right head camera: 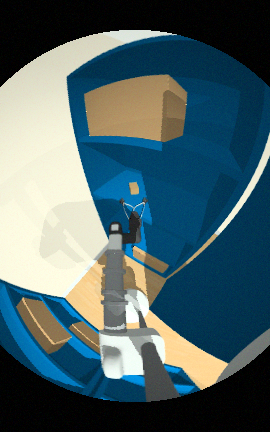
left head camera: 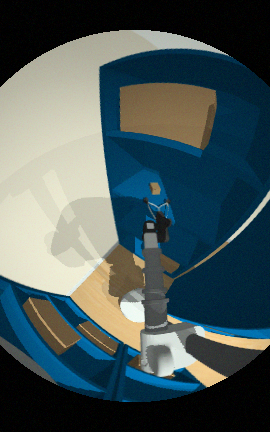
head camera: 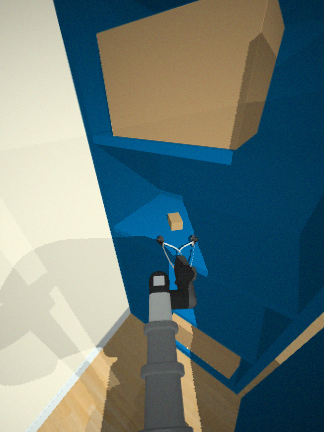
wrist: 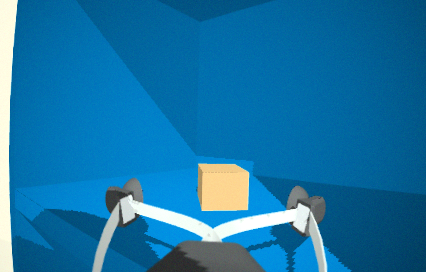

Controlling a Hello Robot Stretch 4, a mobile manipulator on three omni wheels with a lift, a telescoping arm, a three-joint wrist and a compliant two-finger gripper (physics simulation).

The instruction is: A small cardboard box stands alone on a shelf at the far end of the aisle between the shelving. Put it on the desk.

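Where they show: gripper, fingertip midpoint: (right head camera: 133, 198) (left head camera: 156, 198) (head camera: 176, 236) (wrist: 215, 199); robot's base, link origin: (right head camera: 130, 304) (left head camera: 138, 304).
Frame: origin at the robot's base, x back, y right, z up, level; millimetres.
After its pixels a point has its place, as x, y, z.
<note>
The small cardboard box (head camera: 175, 221) @[-794, 97, 1013] (left head camera: 155, 188) @[-789, 99, 1012] (right head camera: 133, 188) @[-788, 99, 1011] (wrist: 225, 191) @[-784, 105, 988] stands upright on a blue shelf (head camera: 145, 220) @[-884, -63, 963] (wrist: 165, 186) @[-924, 1, 963]. My gripper (head camera: 177, 240) @[-692, 92, 1001] (left head camera: 156, 200) @[-692, 92, 1001] (right head camera: 133, 201) @[-692, 92, 1001] (wrist: 215, 199) @[-692, 92, 1001] is open and empty, with its fingers spread wide. It is in front of the box and points toward it. In the wrist view the box appears between the two fingertips, slightly right of centre, and beyond them. A gap shows between the fingertips and the box in the head view. The desk does not show in these views.
A large cardboard box (head camera: 170, 80) @[-647, 54, 1569] (left head camera: 165, 110) @[-643, 59, 1550] (right head camera: 125, 110) @[-634, 70, 1540] sits on the shelf board (head camera: 165, 151) @[-634, 39, 1398] above. A cream wall (head camera: 50, 100) @[-799, -334, 1535] rises at the left. Another cardboard box (head camera: 210, 345) @[-477, 287, 318] lies low, near the floor. More boxes (left head camera: 50, 325) @[223, -631, 743] (right head camera: 42, 322) @[219, -636, 720] are in the shelving at the lower left.
</note>
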